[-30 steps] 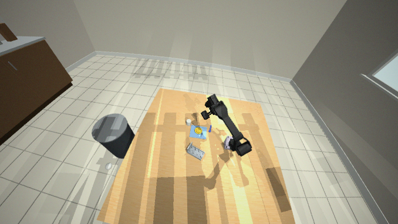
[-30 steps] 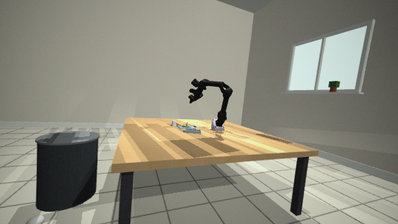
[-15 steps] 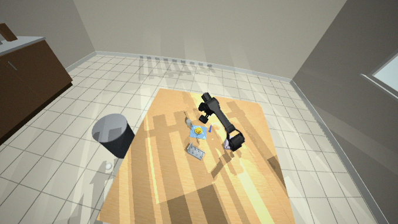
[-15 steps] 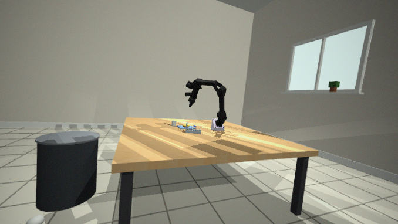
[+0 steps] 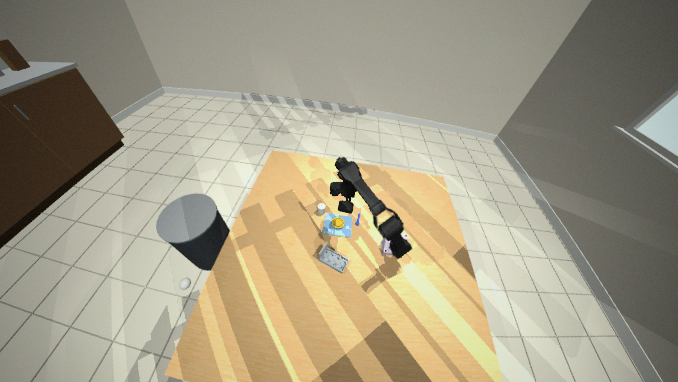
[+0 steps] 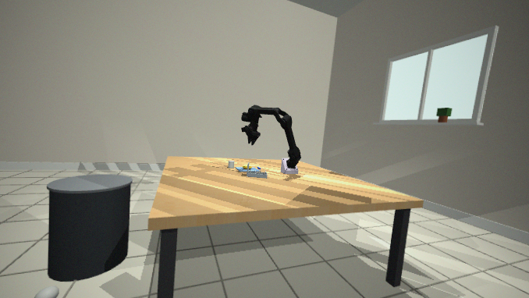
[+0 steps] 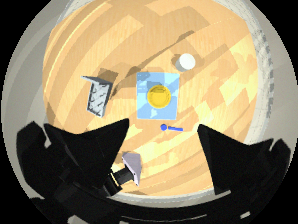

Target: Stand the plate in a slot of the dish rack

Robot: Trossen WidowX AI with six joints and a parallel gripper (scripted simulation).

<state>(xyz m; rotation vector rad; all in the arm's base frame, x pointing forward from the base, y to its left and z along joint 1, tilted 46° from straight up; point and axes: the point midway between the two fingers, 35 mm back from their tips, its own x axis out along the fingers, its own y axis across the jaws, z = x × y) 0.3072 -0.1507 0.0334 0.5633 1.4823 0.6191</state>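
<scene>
Right now the yellow plate is 1 cm ahead of my gripper tip and 17 cm below it. From my gripper tip the other things lie so: white cup 12 cm ahead, 6 cm to the right, 16 cm below; light blue cloth 1 cm ahead, 18 cm below; blue spoon 10 cm behind, 5 cm to the right, 18 cm below.
</scene>
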